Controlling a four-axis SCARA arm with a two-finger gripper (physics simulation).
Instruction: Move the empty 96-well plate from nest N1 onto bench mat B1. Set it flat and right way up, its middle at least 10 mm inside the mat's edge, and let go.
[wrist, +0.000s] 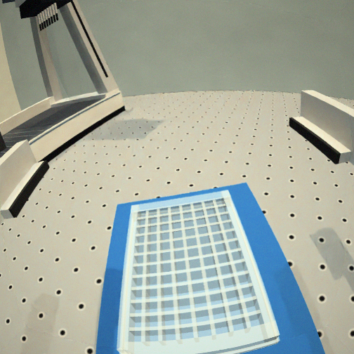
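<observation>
The clear, empty 96-well plate (190, 270) lies on the blue bench mat (266, 252) in the lower middle of the wrist view. It looks flat, with its well openings up. Blue mat shows along its far, left and right sides; the strip is narrower on the left than on the right. The mat's near edge is outside the view. My gripper (162, 124) is open, its two pale fingers with dark pads far apart at the left and right. The fingers are above the plate and apart from it. Nest N1 does not show.
A pale device (75, 129) with a dark deck and a slanted upright frame stands at the upper left. The perforated bench top (200, 145) surrounds the mat, with a grey-green wall behind it. Soft shadows fall on the bench at both sides.
</observation>
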